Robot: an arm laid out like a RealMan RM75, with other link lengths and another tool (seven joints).
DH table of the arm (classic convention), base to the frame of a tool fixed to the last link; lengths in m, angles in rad. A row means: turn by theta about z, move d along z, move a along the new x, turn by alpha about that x. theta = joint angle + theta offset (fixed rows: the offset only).
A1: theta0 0  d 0.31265  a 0  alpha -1.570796
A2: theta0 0  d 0  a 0  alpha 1.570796
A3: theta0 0  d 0.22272  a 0  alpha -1.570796
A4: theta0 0  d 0  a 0  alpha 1.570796
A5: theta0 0  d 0.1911  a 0  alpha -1.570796
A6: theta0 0  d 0  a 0  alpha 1.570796
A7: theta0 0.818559  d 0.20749  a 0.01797  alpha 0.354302
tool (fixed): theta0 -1.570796  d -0.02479  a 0  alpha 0
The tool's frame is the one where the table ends.
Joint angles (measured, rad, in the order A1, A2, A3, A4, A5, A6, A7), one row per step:
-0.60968 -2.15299 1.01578 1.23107 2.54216 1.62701 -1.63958
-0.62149 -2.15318 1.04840 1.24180 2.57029 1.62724 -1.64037
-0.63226 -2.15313 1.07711 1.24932 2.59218 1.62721 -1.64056
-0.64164 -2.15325 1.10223 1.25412 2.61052 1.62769 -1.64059
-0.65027 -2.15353 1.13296 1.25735 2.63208 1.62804 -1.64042
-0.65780 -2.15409 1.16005 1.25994 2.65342 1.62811 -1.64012
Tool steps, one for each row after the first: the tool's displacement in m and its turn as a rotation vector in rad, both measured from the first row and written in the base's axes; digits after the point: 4 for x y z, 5 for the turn. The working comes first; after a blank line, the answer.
Tool pose at each row, in the base's axes (x y z in m, rotation vector in rad; the steps are taken from these numbers as rounded here):
-0.1837 0.3063 0.0526 -2.52416 -1.06085 -0.27150
-0.1823 0.3070 0.0511 -2.54862 -1.01183 -0.21595
-0.1808 0.3077 0.0496 -2.56967 -0.96848 -0.17064
-0.1795 0.3080 0.0482 -2.58787 -0.93201 -0.13150
-0.1790 0.3077 0.0461 -2.60809 -0.89266 -0.08333
-0.1790 0.3075 0.0445 -2.62374 -0.85663 -0.03836

0.0014 0.0007 -0.0015 -0.01432 0.04441 -0.03032
0.0029 0.0014 -0.0030 -0.02710 0.08069 -0.05764
0.0042 0.0017 -0.0044 -0.03948 0.11133 -0.08073
0.0047 0.0014 -0.0065 -0.05583 0.14764 -0.10510
0.0047 0.0012 -0.0081 -0.06956 0.18176 -0.12644

